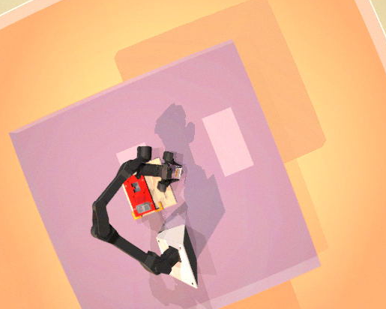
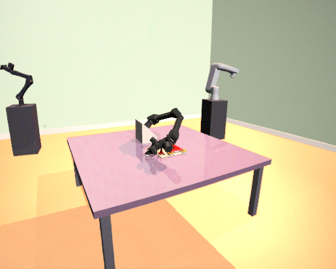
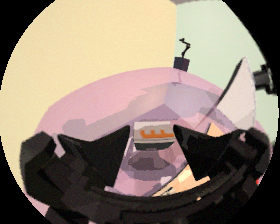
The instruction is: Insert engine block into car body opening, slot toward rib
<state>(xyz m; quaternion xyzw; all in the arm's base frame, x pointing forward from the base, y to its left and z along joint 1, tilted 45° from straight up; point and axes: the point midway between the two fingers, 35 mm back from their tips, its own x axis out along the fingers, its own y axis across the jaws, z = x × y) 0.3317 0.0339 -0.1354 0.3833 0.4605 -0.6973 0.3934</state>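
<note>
Now: gripper tip 1 cm to the right of the engine block, 1 cm short of it and 1 cm above it.
</note>
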